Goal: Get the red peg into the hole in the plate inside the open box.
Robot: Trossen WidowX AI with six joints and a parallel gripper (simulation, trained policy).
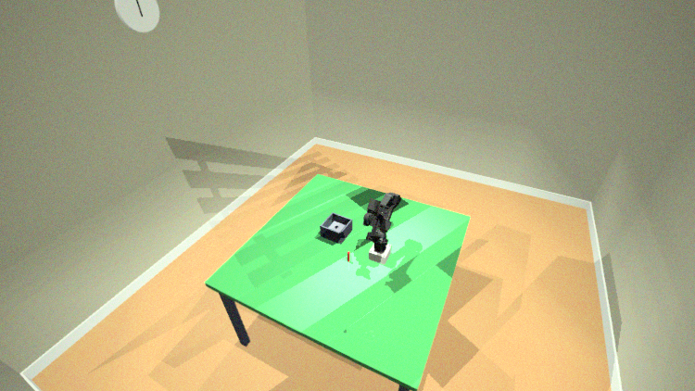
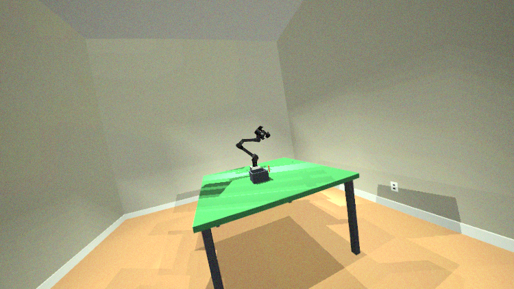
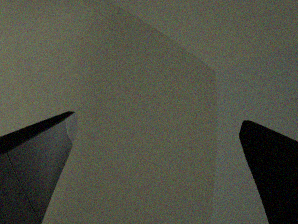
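Now: the red peg 260 mm ahead of my gripper tip, 150 mm to the right of it and 470 mm below it. Also, from my gripper tip: grey box: 430 mm ahead, 350 mm to the right, 480 mm below; plate: 430 mm ahead, 350 mm to the right, 460 mm below.
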